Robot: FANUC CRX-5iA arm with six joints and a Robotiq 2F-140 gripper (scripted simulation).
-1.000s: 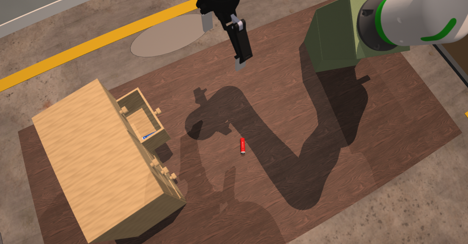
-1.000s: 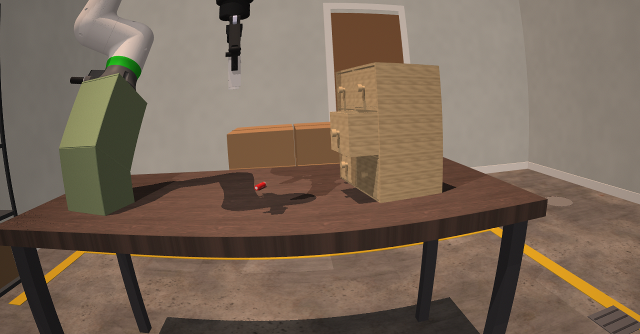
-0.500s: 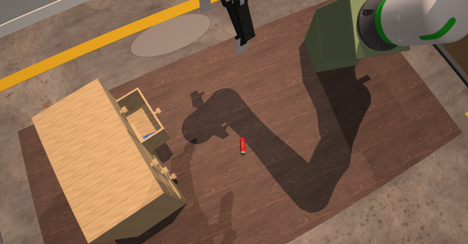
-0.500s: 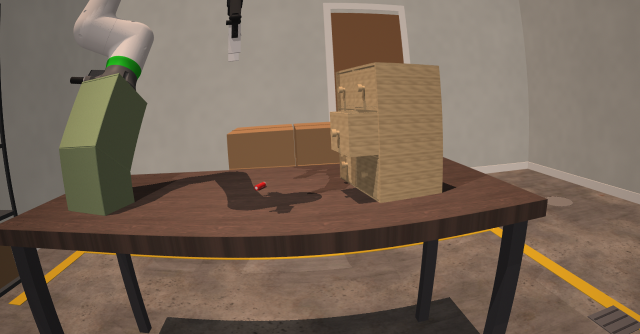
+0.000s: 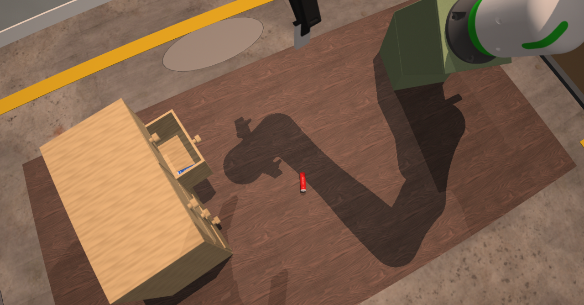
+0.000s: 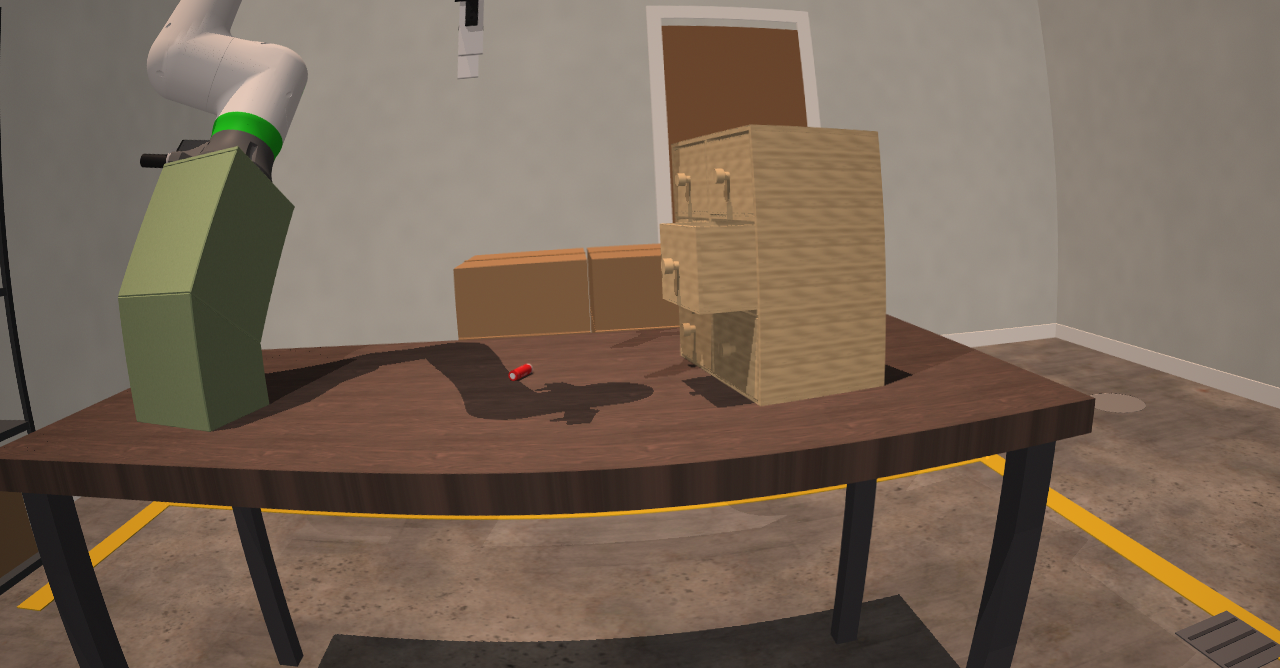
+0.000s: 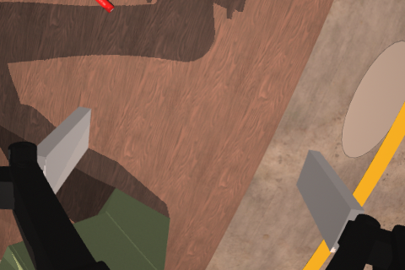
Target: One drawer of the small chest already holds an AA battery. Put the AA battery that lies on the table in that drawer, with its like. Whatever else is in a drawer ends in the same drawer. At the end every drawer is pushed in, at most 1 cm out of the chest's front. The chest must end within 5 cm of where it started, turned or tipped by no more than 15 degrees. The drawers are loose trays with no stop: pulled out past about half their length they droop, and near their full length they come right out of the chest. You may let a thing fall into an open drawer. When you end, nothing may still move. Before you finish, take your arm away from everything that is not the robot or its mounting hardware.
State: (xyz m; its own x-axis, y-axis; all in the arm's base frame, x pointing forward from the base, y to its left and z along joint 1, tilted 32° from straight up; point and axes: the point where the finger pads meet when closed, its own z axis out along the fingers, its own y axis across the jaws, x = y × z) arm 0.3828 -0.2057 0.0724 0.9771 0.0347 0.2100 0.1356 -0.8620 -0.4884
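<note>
The red AA battery lies 410 mm below my hand, 200 mm to the left of it and 30 mm ahead of it.
</note>
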